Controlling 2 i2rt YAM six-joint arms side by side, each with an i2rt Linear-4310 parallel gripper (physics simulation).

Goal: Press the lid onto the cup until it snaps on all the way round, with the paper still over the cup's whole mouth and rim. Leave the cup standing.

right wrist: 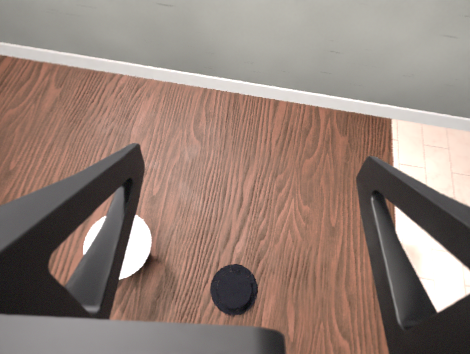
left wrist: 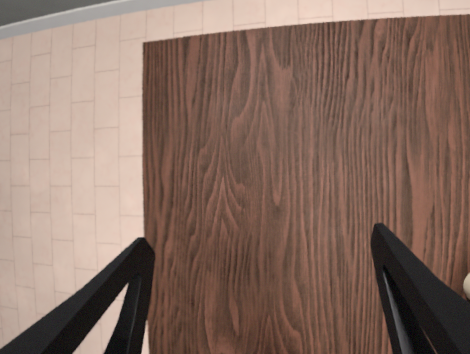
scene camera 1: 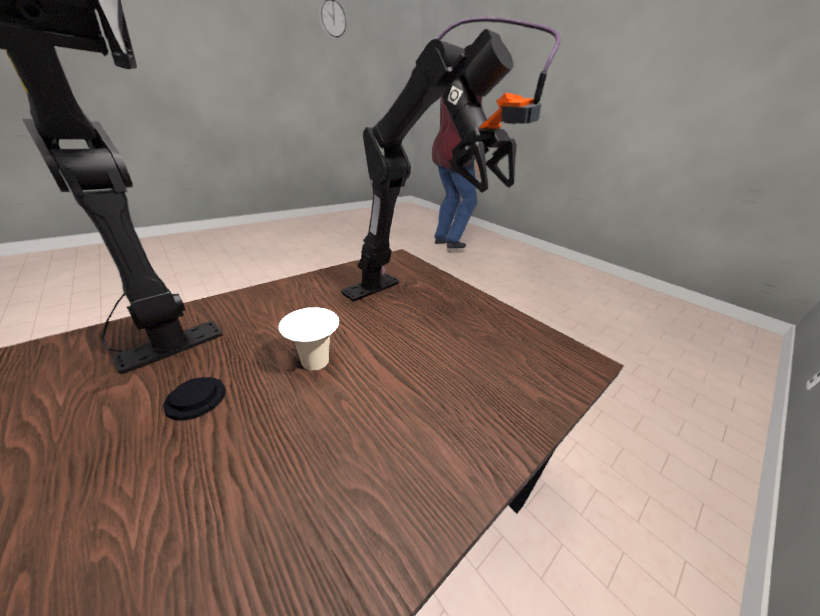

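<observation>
A cream cup (scene camera 1: 313,354) stands upright on the table, with a round white paper (scene camera 1: 309,324) (right wrist: 136,247) lying over its mouth and reaching out past the rim. In the left wrist view a bit of a cream thing shows at the right edge. The black round lid (scene camera 1: 194,397) (right wrist: 233,290) lies flat on the table, apart from the cup, to its left in scene camera 1. My left gripper (scene camera 1: 498,185) (left wrist: 253,240) is open and empty, high above the table. My right gripper (right wrist: 252,161) is open and empty, high above the table; in scene camera 1 part of it shows at the top left.
The brown wooden table (scene camera 1: 371,477) (left wrist: 260,150) (right wrist: 240,165) carries both arm bases, the right arm's (scene camera 1: 165,346) and the left arm's (scene camera 1: 369,287), along its far edge. A person (scene camera 1: 456,192) stands on the floor behind the left arm. Grey walls surround the floor.
</observation>
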